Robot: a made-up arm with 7 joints.
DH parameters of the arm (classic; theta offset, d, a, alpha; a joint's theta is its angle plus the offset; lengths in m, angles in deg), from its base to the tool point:
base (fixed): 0 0 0 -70
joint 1: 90 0 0 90
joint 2: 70 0 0 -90
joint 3: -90 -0.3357 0.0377 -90
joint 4: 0 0 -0.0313 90
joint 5: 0 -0.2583 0 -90
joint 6: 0 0 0 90
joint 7: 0 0 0 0
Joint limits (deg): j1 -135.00..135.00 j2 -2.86..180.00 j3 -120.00..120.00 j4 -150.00..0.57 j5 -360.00..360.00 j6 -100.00..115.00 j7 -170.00..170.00
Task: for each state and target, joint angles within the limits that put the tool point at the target. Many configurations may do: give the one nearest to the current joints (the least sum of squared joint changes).
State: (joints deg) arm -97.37 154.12 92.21 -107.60 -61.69 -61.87 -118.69
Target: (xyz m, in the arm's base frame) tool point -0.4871 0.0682 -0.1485
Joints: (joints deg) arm -105.25 165.65 95.95 -75.45 -61.69 -61.87 -118.69
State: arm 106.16 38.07 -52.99 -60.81 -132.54 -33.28 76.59
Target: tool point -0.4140 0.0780 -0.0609
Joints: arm 108.79 62.15 -44.07 -103.52 -132.54 -33.28 76.59
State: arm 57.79 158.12 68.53 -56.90 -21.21 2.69 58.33
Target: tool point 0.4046 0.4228 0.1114
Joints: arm 87.79 143.36 60.19 -23.43 -21.21 2.69 58.33
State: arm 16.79 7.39 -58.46 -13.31 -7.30 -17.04 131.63
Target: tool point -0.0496 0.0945 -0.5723
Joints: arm 15.34 24.13 -55.03 -39.97 -7.30 -17.04 131.63
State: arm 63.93 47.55 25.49 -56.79 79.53 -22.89 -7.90
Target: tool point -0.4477 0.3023 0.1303
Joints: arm 115.29 40.68 42.88 -57.07 79.53 -22.89 -7.90
